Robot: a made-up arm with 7 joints.
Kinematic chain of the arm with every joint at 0, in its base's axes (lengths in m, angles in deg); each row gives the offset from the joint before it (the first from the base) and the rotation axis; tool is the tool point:
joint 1: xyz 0 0 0.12 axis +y
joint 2: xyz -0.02 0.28 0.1 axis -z
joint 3: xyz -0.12 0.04 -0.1 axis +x
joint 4: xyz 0 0.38 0.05 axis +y
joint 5: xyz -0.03 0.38 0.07 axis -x
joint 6: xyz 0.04 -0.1 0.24 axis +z
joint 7: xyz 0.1 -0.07 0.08 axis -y
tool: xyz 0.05 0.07 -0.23
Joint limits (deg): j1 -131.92..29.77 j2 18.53..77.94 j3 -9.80..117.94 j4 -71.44..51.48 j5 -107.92..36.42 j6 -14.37..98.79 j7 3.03..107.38
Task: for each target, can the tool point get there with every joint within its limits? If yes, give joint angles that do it. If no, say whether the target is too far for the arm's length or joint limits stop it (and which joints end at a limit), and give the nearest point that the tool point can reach.
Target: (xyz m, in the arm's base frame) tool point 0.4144 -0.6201 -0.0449
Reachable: no: joint limits stop it (at a limit: joint 1, joint 2, joint 3, joint 6, joint 7) | nearest point 0.1064 -0.3851 -0.2423 | short by 0.435 m
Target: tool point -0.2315 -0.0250 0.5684
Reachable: yes | joints -0.82 70.05 94.94 9.37 -63.18 32.09 85.98
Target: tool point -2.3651 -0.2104 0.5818
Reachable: no: too far | nearest point -1.2100 0.0464 0.3563 | short by 1.205 m
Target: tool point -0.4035 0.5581 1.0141
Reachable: yes | joints -68.04 66.22 8.13 -20.12 12.68 10.01 96.76
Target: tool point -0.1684 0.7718 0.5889
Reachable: yes | joints -36.99 70.91 34.64 -60.66 -82.09 88.75 71.59
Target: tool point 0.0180 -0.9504 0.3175
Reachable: no: joint limits stop it (at a limit: joint 2, joint 3, joint 6, joint 7) | nearest point 0.0365 -0.5711 0.5204 | short by 0.431 m
